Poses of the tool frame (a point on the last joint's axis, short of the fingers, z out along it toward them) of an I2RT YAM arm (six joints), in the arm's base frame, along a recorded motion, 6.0 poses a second.
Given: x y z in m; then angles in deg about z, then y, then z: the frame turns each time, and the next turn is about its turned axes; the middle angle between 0 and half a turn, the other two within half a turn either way.
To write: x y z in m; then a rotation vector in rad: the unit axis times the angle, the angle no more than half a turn. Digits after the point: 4 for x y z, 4 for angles.
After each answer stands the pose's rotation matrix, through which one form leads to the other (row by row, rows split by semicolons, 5 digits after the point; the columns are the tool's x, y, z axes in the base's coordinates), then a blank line. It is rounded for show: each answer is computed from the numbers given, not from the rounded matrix.
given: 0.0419 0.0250 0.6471 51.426 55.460 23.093
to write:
0.0419 0.0250 0.6471 -0.2532 1.0032 1.1917
0.01856 -0.85782 0.51362; 0.65231 0.39970 0.64400; -0.75772 0.32309 0.56698

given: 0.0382 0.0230 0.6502 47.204 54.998 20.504
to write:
0.0382 0.0230 0.6502 -0.2342 0.9868 1.0853
0.10799 -0.82379 0.55651; 0.63221 0.48892 0.60106; -0.76724 0.28692 0.57361

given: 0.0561 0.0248 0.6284 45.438 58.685 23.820
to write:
0.0561 0.0248 0.6284 -0.2033 1.0651 1.0961
0.04588 -0.79909 0.59946; 0.62215 0.49235 0.60870; -0.78155 0.34503 0.51974

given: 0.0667 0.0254 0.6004 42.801 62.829 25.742
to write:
0.0667 0.0254 0.6004 -0.1719 1.1459 1.0683
0.00670 -0.75754 0.65275; 0.59815 0.52615 0.60447; -0.80136 0.38639 0.45665

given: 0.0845 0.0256 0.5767 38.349 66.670 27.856
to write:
0.0845 0.0256 0.5767 -0.1119 1.2191 1.0165
-0.01531 -0.69367 0.72013; 0.58368 0.57856 0.56972; -0.81184 0.42905 0.39603

